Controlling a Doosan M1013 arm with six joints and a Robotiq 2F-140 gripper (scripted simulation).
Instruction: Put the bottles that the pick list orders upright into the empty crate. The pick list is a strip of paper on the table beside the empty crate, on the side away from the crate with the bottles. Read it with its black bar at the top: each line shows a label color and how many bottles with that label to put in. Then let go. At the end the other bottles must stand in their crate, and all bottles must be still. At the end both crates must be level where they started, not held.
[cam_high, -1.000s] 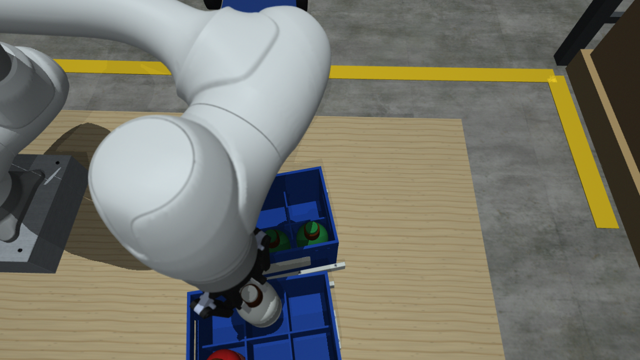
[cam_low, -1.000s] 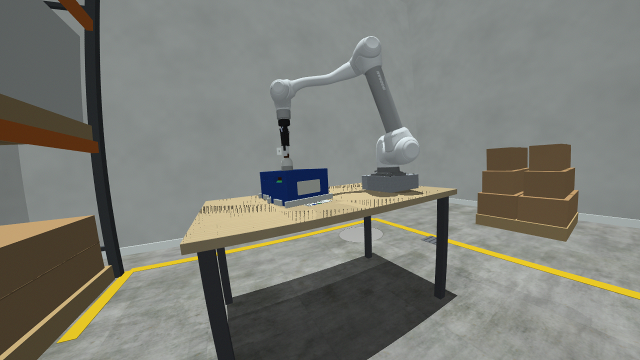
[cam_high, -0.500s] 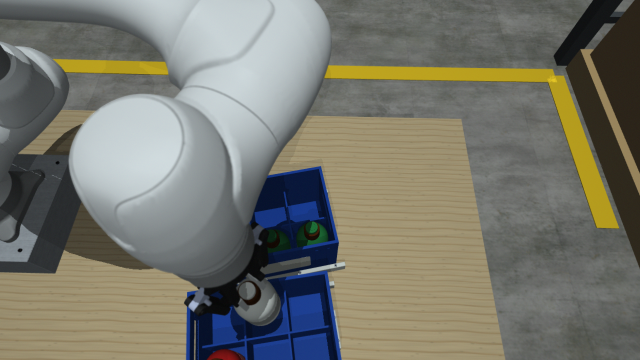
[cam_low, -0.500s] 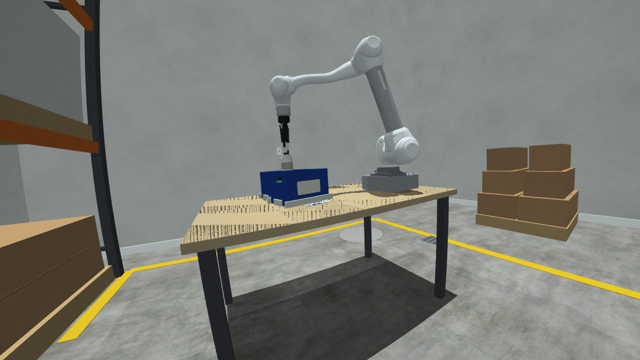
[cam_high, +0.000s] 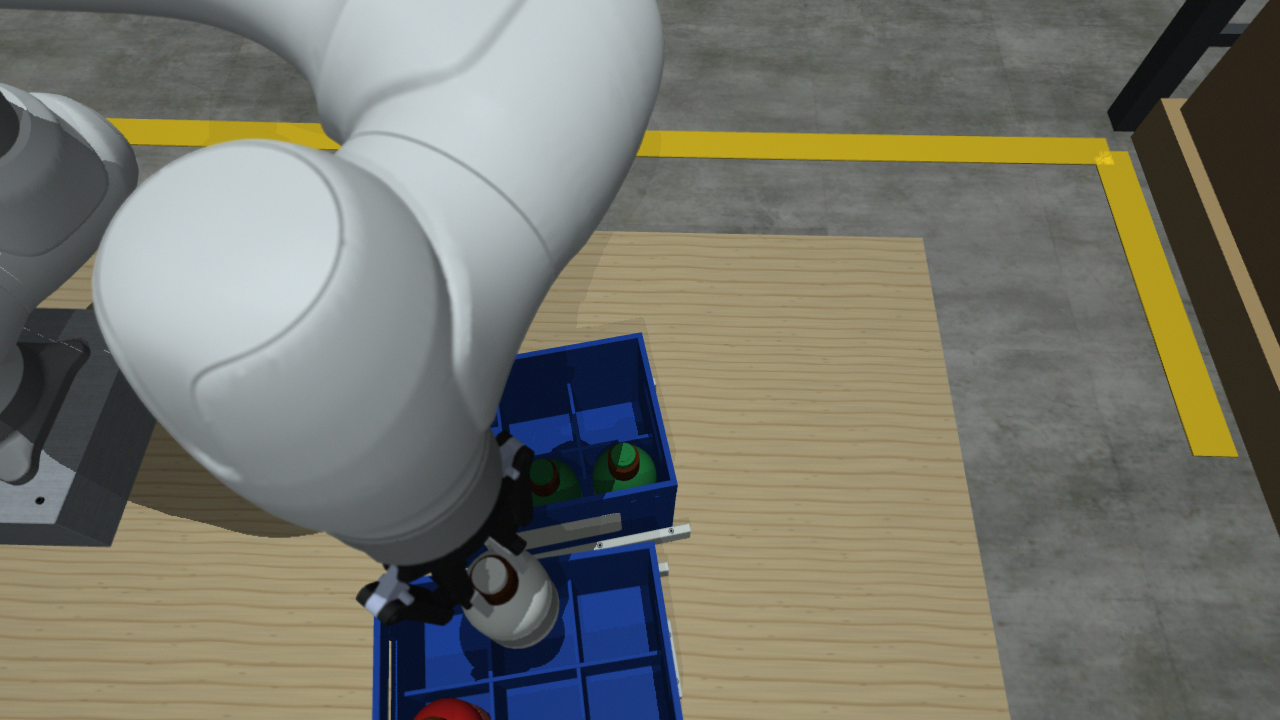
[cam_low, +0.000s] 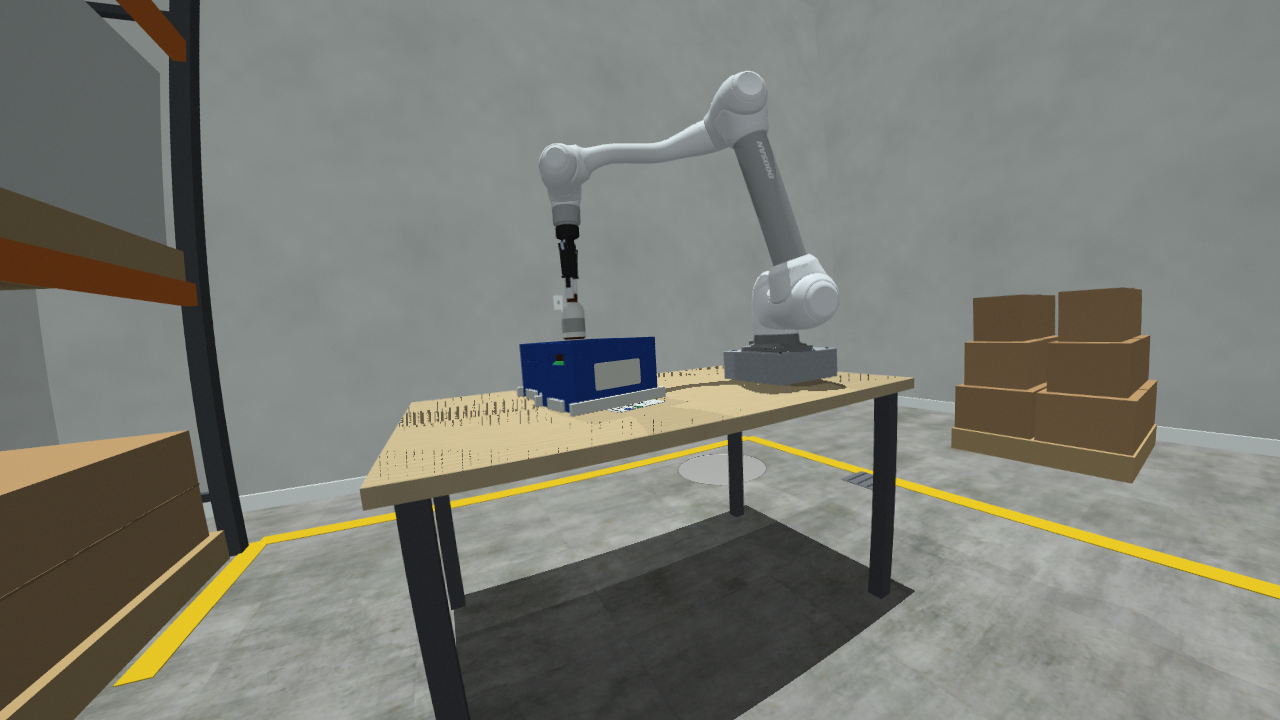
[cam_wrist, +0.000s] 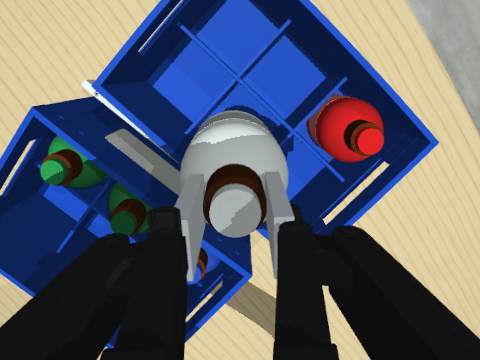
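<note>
Right now the white bottle is 80 mm below my hand. From my hand the other things lie so: pick list 340 mm below, 320 mm to the left, 60 mm behind; then blue bottle 260 mm below, 130 mm to the left, 80 mm behind; then red bottle 260 mm below, 110 mm to the right, 70 mm behind.
</note>
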